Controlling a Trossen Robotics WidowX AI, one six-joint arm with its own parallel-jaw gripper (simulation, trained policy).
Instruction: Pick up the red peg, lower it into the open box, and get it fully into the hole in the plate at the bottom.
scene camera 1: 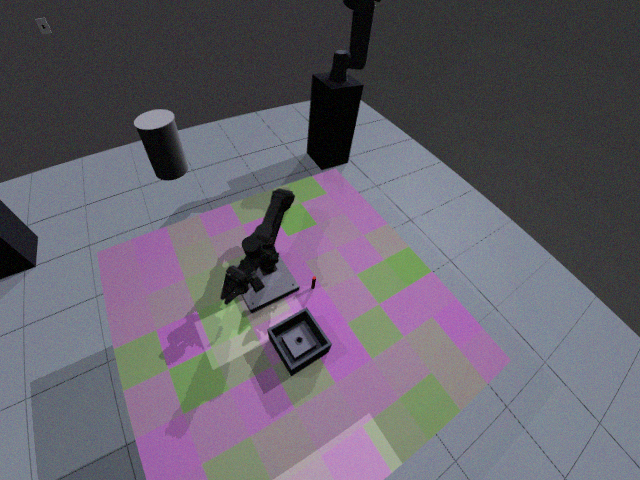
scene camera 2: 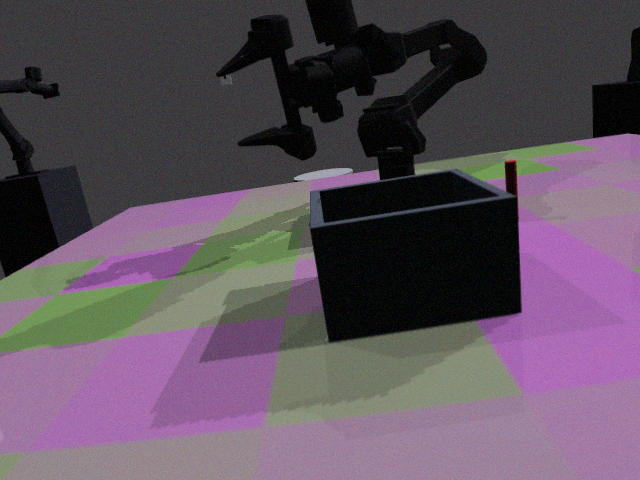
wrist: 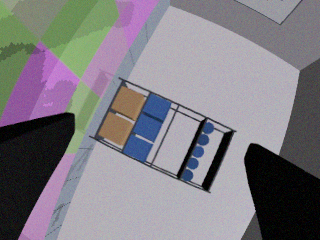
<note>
I see my gripper and a dark box.
My gripper is seen too in scene camera 1 and in the wrist view.
</note>
